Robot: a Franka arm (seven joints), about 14 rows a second.
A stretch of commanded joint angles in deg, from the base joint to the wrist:
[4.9, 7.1, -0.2, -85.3, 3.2, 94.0, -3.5]
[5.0, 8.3, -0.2, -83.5, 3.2, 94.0, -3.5]
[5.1, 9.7, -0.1, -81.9, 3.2, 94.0, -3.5]
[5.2, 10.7, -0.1, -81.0, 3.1, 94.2, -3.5]
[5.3, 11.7, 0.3, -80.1, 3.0, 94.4, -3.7]
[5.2, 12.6, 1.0, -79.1, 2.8, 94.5, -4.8]
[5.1, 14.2, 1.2, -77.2, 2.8, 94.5, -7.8]
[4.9, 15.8, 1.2, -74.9, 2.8, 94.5, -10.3]
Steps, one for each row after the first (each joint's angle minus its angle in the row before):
[0.1, 1.2, 0.0, 1.8, 0.0, 0.0, 0.0]
[0.1, 1.4, 0.1, 1.6, 0.0, 0.0, 0.0]
[0.1, 1.0, 0.0, 0.9, -0.1, 0.2, 0.0]
[0.1, 1.0, 0.4, 0.9, -0.1, 0.2, -0.2]
[-0.1, 0.9, 0.7, 1.0, -0.2, 0.1, -1.1]
[-0.1, 1.6, 0.2, 1.9, 0.0, 0.0, -3.0]
[-0.2, 1.6, 0.0, 2.3, 0.0, 0.0, -2.5]

